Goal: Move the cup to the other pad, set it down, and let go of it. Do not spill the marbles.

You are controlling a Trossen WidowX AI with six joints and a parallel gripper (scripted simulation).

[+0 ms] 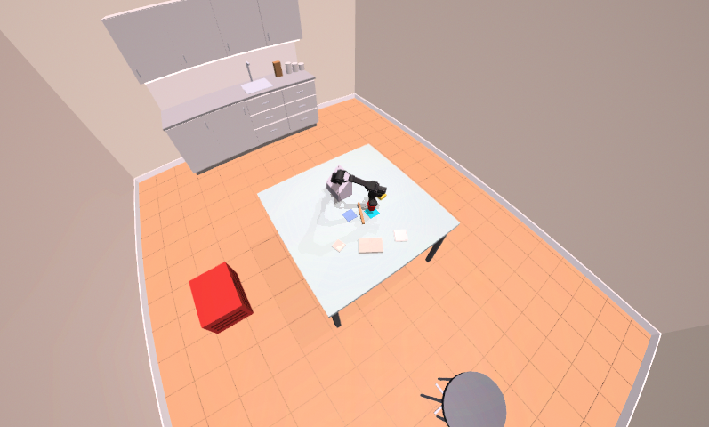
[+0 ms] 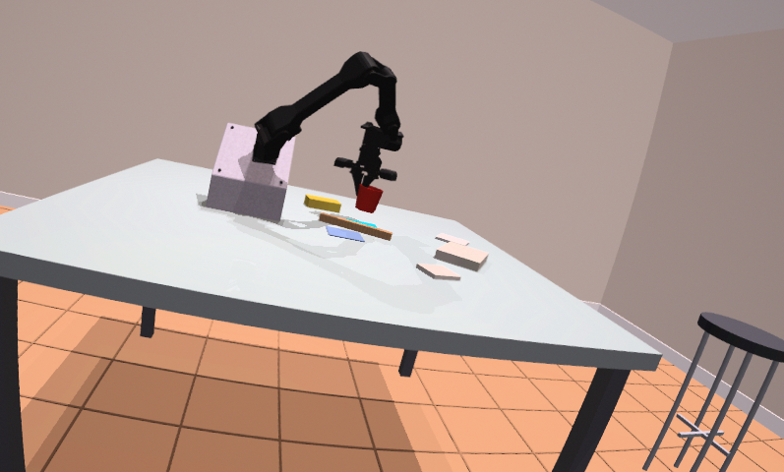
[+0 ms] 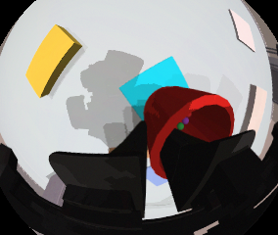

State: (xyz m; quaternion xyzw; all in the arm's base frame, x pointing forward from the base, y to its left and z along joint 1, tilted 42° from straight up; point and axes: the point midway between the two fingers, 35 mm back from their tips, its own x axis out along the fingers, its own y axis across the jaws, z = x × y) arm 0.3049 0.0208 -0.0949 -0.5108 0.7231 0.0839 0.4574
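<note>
Now: the cyan pad 3 cm ahead of my gripper tip, 1 cm to the right of it and 9 cm below it. From my gripper tip the other things lie so: red cup: 2 cm ahead, 2 cm to the right; orange stick: 2 cm behind, 10 cm to the right, 8 cm below; yellow block: 7 cm behind, 17 cm to the left, 7 cm below.
</note>
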